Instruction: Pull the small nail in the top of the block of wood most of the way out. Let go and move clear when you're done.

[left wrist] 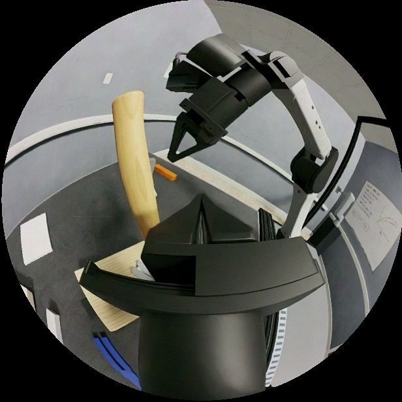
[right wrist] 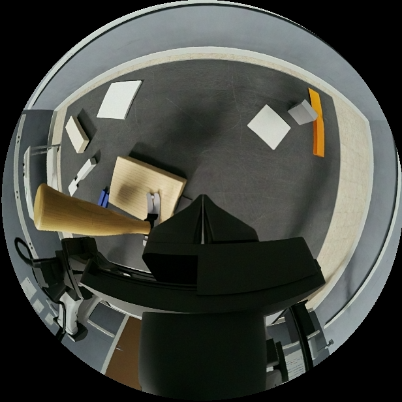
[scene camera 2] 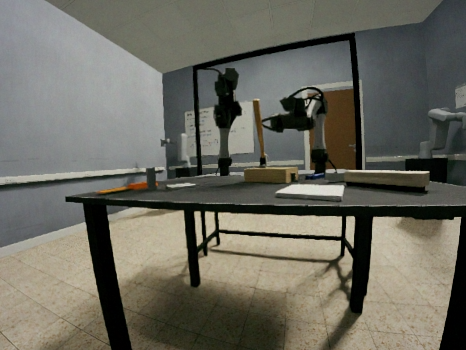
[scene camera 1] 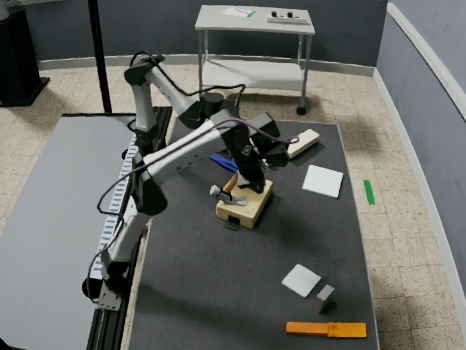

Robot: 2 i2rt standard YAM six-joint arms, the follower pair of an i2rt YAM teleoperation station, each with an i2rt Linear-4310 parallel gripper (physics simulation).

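Places are measured from the left arm's base along level axes (x up, y left, z back), in millimetres.
Pixels of known places: left gripper, fingertip midpoint: (scene camera 1: 230, 158); right gripper, fingertip midpoint: (scene camera 2: 228, 128) (scene camera 1: 260, 192); left arm's base, origin of the base link: (scene camera 1: 147, 155); right arm's base, origin of the base link: (scene camera 1: 114, 283).
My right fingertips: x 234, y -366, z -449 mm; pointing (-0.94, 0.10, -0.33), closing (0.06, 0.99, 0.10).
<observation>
Ahead of a thing's pixels: the offset from my right fingertips to its middle. "*": to the spot under its first point.
The wooden block @(dz +50, dx -191, dy +153 mm) (scene camera 1: 256, 204) (scene camera 2: 270, 175) (left wrist: 109, 265) (right wrist: 135, 184) lies on the dark table. A hammer stands with its grey head @(* dz +138, dx -109, dy +98 mm) (scene camera 1: 215, 190) and claw (right wrist: 153, 204) at the block's top and its wooden handle @(* dz +34, dx -16, dy +112 mm) (scene camera 2: 258, 130) (left wrist: 134, 160) (right wrist: 90, 215) upright, leaning slightly. The nail cannot be made out near the claw. My left gripper (left wrist: 201, 199) is shut and empty, beside the upper handle; in scene camera 1 the other arm hides it. My right gripper (scene camera 1: 257, 188) (left wrist: 169, 160) (right wrist: 202, 200) is shut and empty, above the table near the handle's side.
A blue tool @(dz +135, dx -210, dy +333 mm) (scene camera 1: 223, 162) (left wrist: 116, 360) lies behind the block. A pale bar @(dz -132, dx -196, dy +470 mm) (scene camera 1: 304, 143) and a white pad @(dz -221, dx -211, dy +295 mm) (scene camera 1: 323, 181) lie beyond it. Another white pad @(dz -148, dx -213, dy -137 mm) (scene camera 1: 301, 280), a grey block @(dz -208, dx -178, dy -218 mm) (scene camera 1: 324, 298) and an orange tool @(dz -228, dx -207, dy -304 mm) (scene camera 1: 326, 329) lie at the near end.
</observation>
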